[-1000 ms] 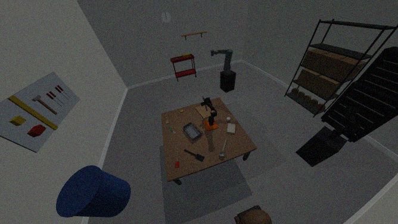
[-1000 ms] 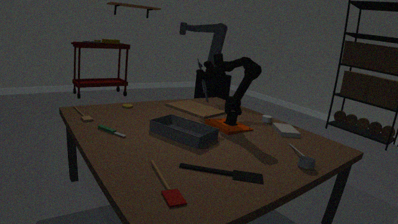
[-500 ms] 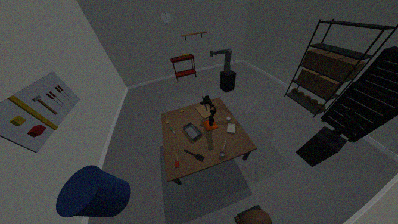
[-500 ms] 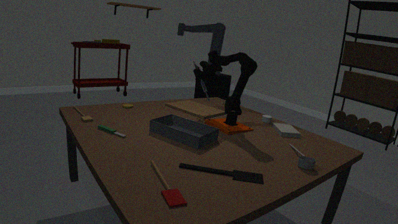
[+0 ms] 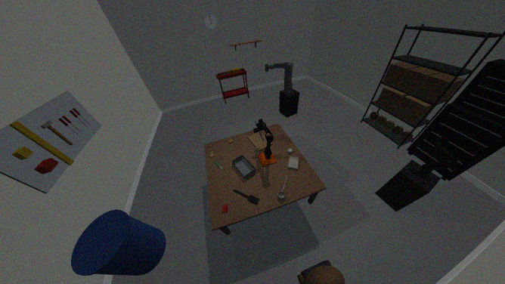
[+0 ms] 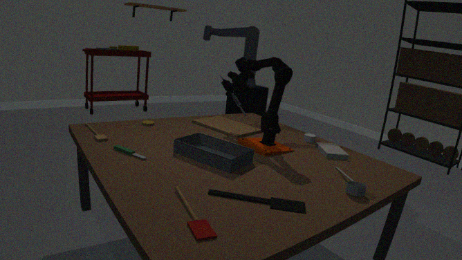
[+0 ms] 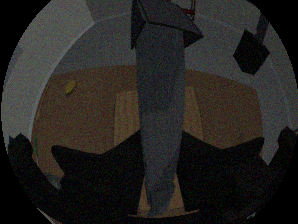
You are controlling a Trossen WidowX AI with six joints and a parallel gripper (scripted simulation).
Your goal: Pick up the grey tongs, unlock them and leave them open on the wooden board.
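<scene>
Now: gripper tip 2 cm to the right of the wooden board and 18 cm above it. From my gripper tip the other things lie so: white block 17 cm behind, 63 cm to the left, 18 cm below; green-handled tool 71 cm ahead, 17 cm to the left, 18 cm below; roasting tin 42 cm ahead, 36 cm to the left, 16 cm below.
</scene>
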